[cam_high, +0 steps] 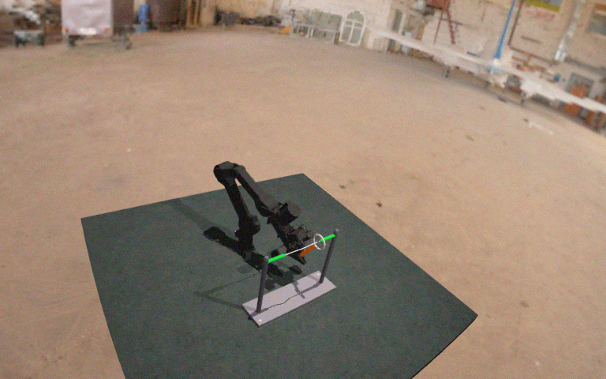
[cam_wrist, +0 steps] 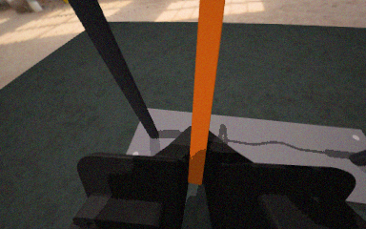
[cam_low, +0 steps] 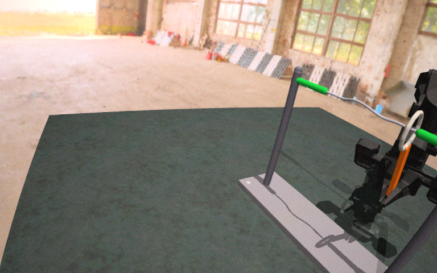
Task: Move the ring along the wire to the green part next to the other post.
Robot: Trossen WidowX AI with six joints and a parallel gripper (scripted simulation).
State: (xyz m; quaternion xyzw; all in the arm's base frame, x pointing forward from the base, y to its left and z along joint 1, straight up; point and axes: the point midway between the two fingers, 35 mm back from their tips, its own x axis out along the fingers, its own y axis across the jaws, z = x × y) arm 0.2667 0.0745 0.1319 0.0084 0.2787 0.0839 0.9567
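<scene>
My gripper tip is 10 cm below the ring with orange handle and 2 cm short of it.
</scene>
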